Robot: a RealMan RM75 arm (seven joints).
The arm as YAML. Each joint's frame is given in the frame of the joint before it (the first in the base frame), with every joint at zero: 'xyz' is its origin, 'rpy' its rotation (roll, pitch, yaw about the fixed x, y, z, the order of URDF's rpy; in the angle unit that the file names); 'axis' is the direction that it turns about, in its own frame. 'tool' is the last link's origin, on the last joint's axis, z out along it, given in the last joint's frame.
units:
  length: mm
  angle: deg
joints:
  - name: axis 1
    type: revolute
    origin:
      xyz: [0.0, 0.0, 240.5]
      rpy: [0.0, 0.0, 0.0]
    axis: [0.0, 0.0, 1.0]
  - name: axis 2
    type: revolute
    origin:
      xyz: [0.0, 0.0, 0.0]
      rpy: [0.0, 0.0, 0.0]
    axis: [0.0, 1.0, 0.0]
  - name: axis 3
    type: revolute
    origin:
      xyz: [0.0, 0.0, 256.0]
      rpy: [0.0, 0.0, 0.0]
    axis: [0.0, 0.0, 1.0]
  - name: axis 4
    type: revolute
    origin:
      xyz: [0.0, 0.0, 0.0]
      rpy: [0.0, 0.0, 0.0]
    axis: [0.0, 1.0, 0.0]
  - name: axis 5
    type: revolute
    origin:
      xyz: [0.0, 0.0, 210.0]
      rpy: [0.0, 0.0, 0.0]
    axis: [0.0, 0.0, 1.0]
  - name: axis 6
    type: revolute
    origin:
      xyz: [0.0, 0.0, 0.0]
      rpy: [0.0, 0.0, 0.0]
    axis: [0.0, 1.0, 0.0]
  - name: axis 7
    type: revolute
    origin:
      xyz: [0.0, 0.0, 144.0]
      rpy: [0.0, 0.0, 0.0]
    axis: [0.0, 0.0, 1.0]
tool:
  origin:
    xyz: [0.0, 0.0, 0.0]
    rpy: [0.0, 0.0, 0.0]
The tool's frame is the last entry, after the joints.
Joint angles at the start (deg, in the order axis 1, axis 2, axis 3, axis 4, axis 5, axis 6, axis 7):
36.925, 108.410, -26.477, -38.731, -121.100, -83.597, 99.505
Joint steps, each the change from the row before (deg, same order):
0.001, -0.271, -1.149, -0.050, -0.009, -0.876, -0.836
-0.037, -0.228, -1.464, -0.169, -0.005, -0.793, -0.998
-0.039, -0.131, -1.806, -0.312, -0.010, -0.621, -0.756
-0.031, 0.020, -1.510, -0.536, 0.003, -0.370, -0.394
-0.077, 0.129, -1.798, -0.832, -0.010, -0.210, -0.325
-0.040, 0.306, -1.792, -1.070, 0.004, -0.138, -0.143
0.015, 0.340, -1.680, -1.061, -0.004, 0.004, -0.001
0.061, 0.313, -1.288, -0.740, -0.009, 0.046, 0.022
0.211, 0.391, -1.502, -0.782, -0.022, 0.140, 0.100
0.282, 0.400, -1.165, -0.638, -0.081, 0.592, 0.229
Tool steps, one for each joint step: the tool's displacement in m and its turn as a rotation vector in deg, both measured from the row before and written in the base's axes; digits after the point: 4 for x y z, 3 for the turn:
-0.0018, -0.0014, -0.0013, -1.169, -1.073, 1.477
-0.0018, -0.0015, -0.0019, -1.265, -1.391, 1.673
-0.0021, -0.0014, -0.0028, -1.430, -1.505, 1.565
-0.0022, -0.0008, -0.0023, -1.035, -1.222, 1.190
-0.0025, -0.0006, -0.0028, -1.031, -1.486, 1.269
-0.0035, -0.0003, -0.0034, -0.958, -1.376, 1.279
-0.0038, 0.0002, -0.0034, -0.811, -1.246, 1.147
-0.0033, 0.0002, -0.0033, -0.667, -0.869, 0.871
-0.0046, 0.0008, -0.0043, -0.781, -0.944, 1.033
-0.0041, 0.0020, -0.0037, -0.254, -0.804, 0.655

